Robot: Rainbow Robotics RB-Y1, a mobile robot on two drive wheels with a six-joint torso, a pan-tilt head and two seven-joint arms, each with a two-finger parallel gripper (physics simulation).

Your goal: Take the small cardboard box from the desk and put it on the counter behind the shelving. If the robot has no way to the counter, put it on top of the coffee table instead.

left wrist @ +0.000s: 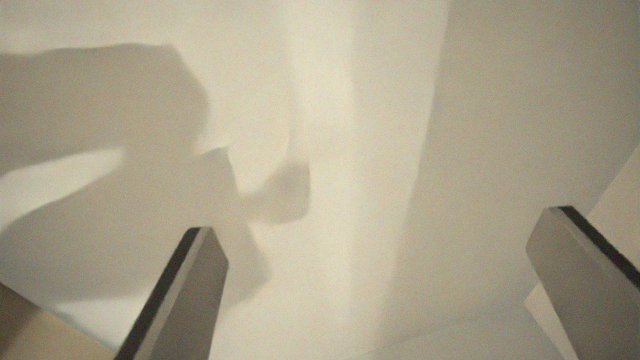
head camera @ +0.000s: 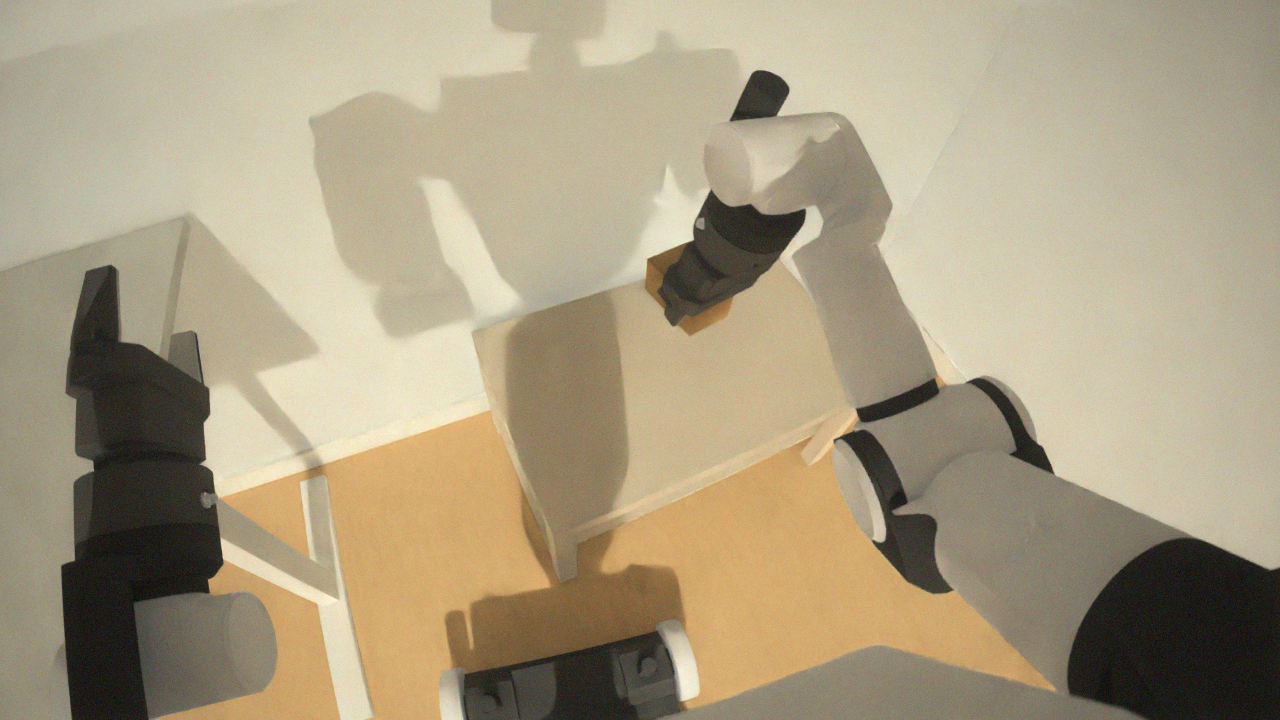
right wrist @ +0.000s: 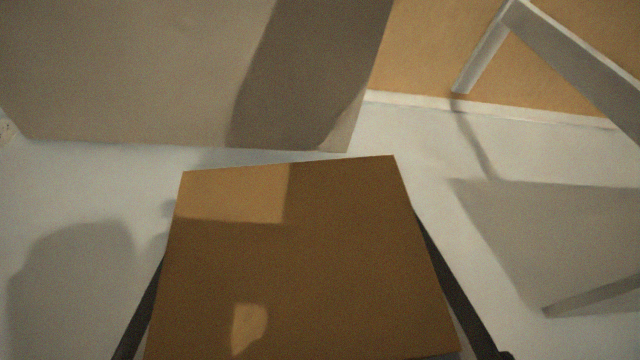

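Seen in the pictures: left gripper, between the fingertips: (left wrist: 373,237) (head camera: 147,305); right gripper, between the fingertips: (head camera: 693,307) (right wrist: 298,222); robot's base, origin of its link: (head camera: 571,688).
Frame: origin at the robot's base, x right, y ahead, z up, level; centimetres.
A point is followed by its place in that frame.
Observation:
The small brown cardboard box (head camera: 708,320) {x 24.3, y 31.2, z 101.6 cm} (right wrist: 325,260) {x 24.0, y 31.1, z 103.3 cm} is held between the fingers of my right gripper (head camera: 675,308) {x 23.6, y 34.2, z 100.5 cm} (right wrist: 298,222) {x 23.6, y 34.2, z 100.5 cm}, which is shut on it. In the head camera it overlaps the back edge of a low beige table (head camera: 716,411) {x 44.8, y 47.9, z 45.0 cm} (right wrist: 125,75) {x 52.5, y 71.2, z 45.0 cm}, which looks like the coffee table; the height between them is hard to tell. My left gripper (head camera: 145,302) {x -27.0, y 27.8, z 119.6 cm} (left wrist: 373,237) {x -27.0, y 27.8, z 119.6 cm} is open and empty, raised at the left of the head camera picture. The counter and the shelving do not show in these views.
A pale grey desk (head camera: 40,358) {x -67.3, y 48.6, z 95.0 cm} stands at the left, with white legs and a foot bar (head camera: 332,573) beside the low table. A wall (head camera: 572,161) {x 19.8, y 91.9, z 83.6 cm} runs behind both, and another wall (head camera: 1118,223) {x 162.6, y 55.2, z 88.5 cm} stands at the right. My dark wheeled base (head camera: 572,685) {x 0.6, y 0.1, z 19.1 cm} is just in front of the low table.

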